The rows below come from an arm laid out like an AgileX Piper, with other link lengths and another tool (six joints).
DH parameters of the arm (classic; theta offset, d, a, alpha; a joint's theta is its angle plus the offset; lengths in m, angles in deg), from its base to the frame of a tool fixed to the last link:
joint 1: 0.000 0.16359 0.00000 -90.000
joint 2: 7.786 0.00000 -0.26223 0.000
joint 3: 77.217 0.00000 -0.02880 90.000
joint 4: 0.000 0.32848 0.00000 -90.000
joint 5: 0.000 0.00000 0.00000 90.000
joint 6: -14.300 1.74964 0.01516 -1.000
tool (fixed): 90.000 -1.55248 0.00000 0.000
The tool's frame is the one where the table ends.
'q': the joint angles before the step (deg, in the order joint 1, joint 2, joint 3, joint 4, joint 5, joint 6). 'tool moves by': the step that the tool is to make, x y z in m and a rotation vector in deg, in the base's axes. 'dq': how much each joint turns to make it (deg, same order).
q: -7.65, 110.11, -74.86, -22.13, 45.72, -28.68
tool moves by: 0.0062, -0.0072, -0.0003, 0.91, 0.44, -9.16
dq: 0.06, 4.28, -6.43, -0.14, 5.40, 8.09
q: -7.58, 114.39, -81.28, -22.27, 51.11, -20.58
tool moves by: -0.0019, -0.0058, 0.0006, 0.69, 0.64, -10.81
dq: 0.00, 3.54, -5.62, -0.02, 6.15, 9.36
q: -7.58, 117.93, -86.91, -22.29, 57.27, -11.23
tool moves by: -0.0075, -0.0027, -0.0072, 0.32, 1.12, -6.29
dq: -0.18, 1.94, -1.73, 0.02, 2.93, 5.44
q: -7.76, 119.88, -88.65, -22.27, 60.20, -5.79
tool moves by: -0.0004, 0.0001, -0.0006, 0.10, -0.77, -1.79
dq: 0.00, 0.09, -0.05, 0.00, -0.16, 1.96
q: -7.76, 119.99, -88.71, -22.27, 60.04, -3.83
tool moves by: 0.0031, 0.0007, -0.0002, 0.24, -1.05, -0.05
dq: 0.00, -0.01, 0.00, 0.21, -0.97, 0.30
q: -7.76, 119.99, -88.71, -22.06, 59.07, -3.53
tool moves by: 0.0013, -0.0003, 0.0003, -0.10, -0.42, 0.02
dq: 0.00, -0.01, 0.00, -0.14, -0.39, 0.19
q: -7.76, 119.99, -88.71, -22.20, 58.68, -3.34
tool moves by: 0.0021, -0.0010, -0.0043, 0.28, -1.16, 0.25
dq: -0.26, 0.00, 0.75, 0.10, -1.98, 0.12
